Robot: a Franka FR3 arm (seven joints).
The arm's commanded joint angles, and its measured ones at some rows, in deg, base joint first. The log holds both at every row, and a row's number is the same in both.
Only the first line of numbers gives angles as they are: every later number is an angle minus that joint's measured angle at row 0.
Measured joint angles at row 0:
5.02, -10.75, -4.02, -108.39, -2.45, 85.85, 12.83
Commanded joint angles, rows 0 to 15:
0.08, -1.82, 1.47, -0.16, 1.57, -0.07, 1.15
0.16, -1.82, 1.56, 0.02, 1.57, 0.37, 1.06
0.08, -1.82, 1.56, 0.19, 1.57, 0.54, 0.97
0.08, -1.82, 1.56, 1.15, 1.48, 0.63, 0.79
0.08, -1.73, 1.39, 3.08, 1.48, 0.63, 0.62
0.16, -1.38, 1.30, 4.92, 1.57, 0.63, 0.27
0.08, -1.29, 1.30, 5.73, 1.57, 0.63, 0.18
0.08, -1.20, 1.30, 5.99, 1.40, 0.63, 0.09
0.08, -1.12, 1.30, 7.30, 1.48, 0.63, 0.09
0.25, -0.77, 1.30, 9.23, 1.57, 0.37, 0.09
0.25, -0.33, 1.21, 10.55, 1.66, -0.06, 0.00
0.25, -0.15, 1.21, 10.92, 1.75, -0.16, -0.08
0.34, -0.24, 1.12, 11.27, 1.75, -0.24, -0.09
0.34, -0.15, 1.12, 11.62, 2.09, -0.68, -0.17
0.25, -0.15, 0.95, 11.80, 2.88, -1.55, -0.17
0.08, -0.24, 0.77, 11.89, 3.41, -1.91, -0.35
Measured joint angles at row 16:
0.00, -1.20, 1.48, 9.88, 1.28, 0.22, 0.26
